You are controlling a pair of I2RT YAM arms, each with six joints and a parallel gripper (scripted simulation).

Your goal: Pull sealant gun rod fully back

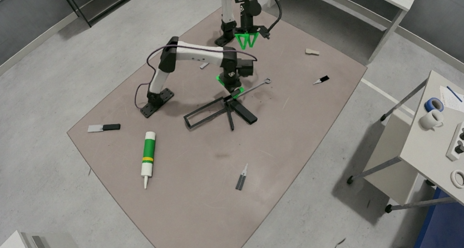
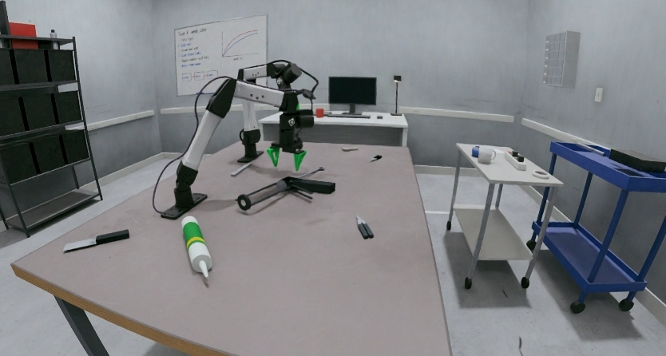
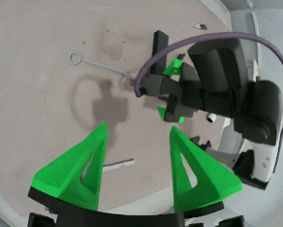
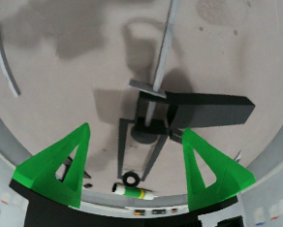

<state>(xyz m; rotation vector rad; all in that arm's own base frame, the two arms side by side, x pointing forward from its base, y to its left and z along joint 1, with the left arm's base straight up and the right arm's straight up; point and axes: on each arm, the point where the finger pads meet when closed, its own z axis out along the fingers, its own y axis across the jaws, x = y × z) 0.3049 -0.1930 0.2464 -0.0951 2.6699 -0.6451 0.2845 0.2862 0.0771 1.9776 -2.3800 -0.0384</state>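
Now: the thumb plate 2 cm ahead of my right hand, 1 cm to the left of it and 6 cm below it. From my right hand the other things lie so: grey bar: 26 cm behind, 15 cm to the left, 7 cm below; then white cartridge: 10 cm behind, 51 cm to the right, 5 cm below; then pale piece: 19 cm ahead, 57 cm to the left, 7 cm below.
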